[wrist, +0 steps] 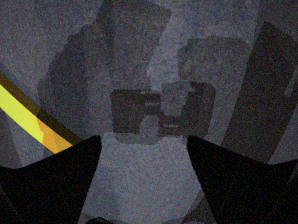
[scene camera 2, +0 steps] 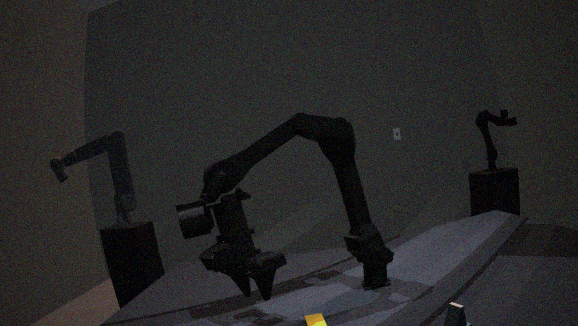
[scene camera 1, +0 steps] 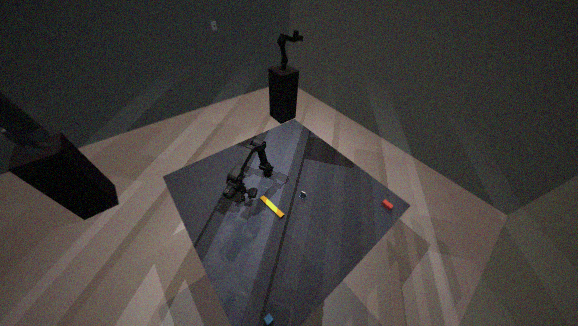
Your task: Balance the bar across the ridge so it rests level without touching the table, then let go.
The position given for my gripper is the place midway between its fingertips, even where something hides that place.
Observation:
My gripper [scene camera 2: 257, 298] is open, holding nothing.
My gripper also shows in the wrist view [wrist: 144, 141].

